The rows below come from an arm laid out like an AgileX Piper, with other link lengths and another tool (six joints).
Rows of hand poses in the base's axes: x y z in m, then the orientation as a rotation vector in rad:
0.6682, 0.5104, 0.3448, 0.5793, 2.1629, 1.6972
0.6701, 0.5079, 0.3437, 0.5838, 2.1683, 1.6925
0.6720, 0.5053, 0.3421, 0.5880, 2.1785, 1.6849
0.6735, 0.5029, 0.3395, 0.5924, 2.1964, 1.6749
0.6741, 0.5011, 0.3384, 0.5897, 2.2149, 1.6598
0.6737, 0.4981, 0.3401, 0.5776, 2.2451, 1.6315
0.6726, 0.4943, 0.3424, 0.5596, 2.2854, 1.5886
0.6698, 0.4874, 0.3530, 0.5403, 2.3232, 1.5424
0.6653, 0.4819, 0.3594, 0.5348, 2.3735, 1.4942
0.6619, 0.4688, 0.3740, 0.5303, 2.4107, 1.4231
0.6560, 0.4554, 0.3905, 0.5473, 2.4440, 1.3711
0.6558, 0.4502, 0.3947, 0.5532, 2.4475, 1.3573
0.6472, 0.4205, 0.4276, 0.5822, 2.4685, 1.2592
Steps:
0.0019, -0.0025, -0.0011, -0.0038, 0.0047, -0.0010
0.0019, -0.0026, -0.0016, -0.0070, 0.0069, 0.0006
0.0015, -0.0024, -0.0026, -0.0106, 0.0114, 0.0038
0.0006, -0.0018, -0.0011, -0.0150, 0.0065, 0.0051
-0.0004, -0.0030, 0.0017, -0.0279, 0.0058, 0.0103
-0.0011, -0.0038, 0.0023, -0.0405, 0.0062, 0.0131
-0.0028, -0.0069, 0.0106, -0.0419, 0.0039, 0.0117
-0.0045, -0.0055, 0.0064, -0.0438, 0.0203, 0.0118
-0.0034, -0.0131, 0.0146, -0.0555, 0.0067, -0.0025
-0.0059, -0.0134, 0.0165, -0.0389, 0.0205, -0.0081
-0.0002, -0.0052, 0.0042, -0.0091, 0.0022, -0.0054
-0.0086, -0.0297, 0.0329, -0.0658, 0.0084, -0.0333

